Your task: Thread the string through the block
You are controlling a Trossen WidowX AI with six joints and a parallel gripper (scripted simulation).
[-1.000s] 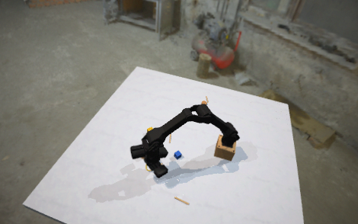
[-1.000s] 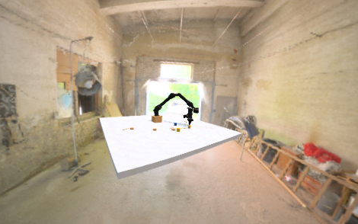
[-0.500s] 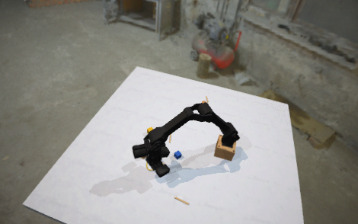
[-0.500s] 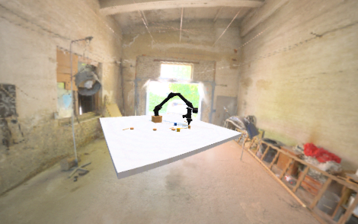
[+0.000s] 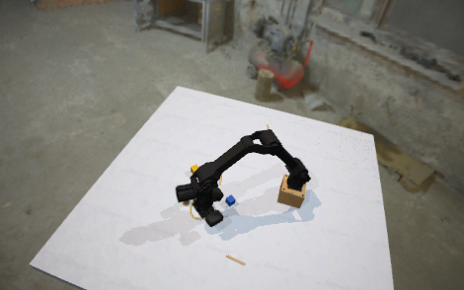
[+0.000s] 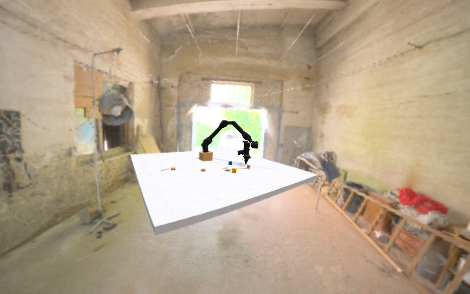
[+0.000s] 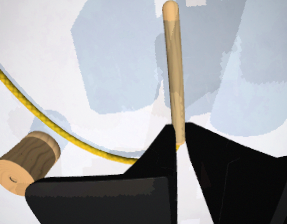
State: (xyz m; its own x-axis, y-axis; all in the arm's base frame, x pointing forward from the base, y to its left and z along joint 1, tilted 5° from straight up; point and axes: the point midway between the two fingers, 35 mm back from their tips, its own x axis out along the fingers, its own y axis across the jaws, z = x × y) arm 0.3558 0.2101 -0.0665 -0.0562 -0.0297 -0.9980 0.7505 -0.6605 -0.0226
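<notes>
My gripper tip is now 100 mm past the blue block and 110 mm to the left of it. Round my gripper tip: loose stick (180 mm behind, 150 mm to the left, 10 mm below); round wooden button (30 mm ahead, 250 mm to the right, 10 mm below); yellow cube (100 mm ahead, 240 mm to the right).
</notes>
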